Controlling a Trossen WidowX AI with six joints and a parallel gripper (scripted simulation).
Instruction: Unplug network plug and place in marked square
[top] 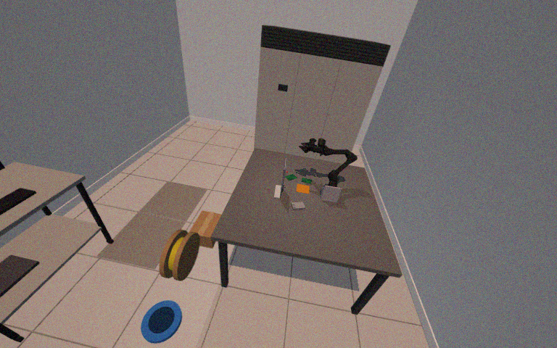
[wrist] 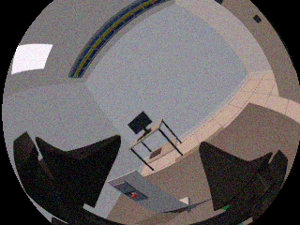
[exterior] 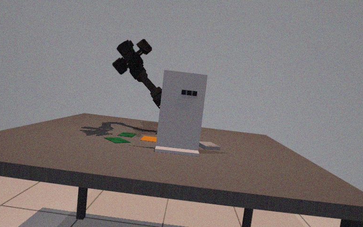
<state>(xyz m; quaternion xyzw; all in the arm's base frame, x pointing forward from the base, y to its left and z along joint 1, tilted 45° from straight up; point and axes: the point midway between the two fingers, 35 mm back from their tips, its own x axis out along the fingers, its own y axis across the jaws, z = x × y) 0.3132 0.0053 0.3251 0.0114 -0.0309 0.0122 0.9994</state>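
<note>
My gripper tip is 23 cm to the right of the network plug, 14 cm above it and 11 cm short of it. Round my gripper tip: orange square (38 cm below, 14 cm to the left, 9 cm behind); then grey block (39 cm to the left, 37 cm below, 3 cm behind); then grey panel (24 cm to the left, 23 cm below, 13 cm ahead).
</note>
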